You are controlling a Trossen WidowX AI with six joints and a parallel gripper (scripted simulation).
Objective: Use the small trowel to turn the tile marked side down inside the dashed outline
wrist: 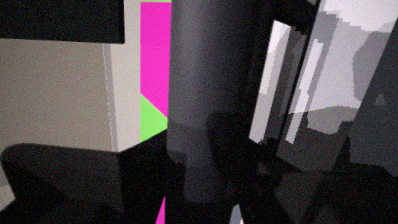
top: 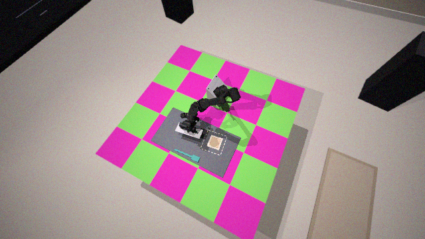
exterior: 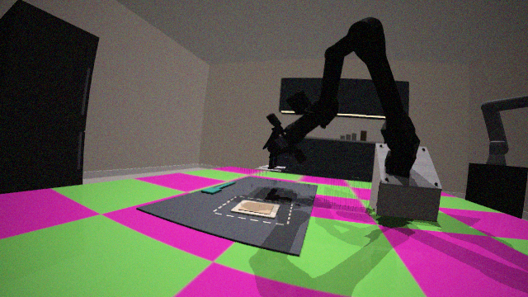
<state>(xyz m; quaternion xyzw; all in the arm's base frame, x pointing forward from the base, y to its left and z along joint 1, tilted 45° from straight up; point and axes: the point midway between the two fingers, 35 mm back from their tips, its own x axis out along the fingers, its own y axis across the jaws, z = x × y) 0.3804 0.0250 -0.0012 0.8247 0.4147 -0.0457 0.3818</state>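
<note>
Now: gripper tip 2 cm past the small trowel and 1 cm above it. Also, from my gripper tip: tile: 7 cm behind, 18 cm to the left, 13 cm below; teal flat tool: 12 cm ahead, 8 cm to the left, 13 cm below; grey mat: 1 cm behind, 3 cm to the left, 15 cm below.
</note>
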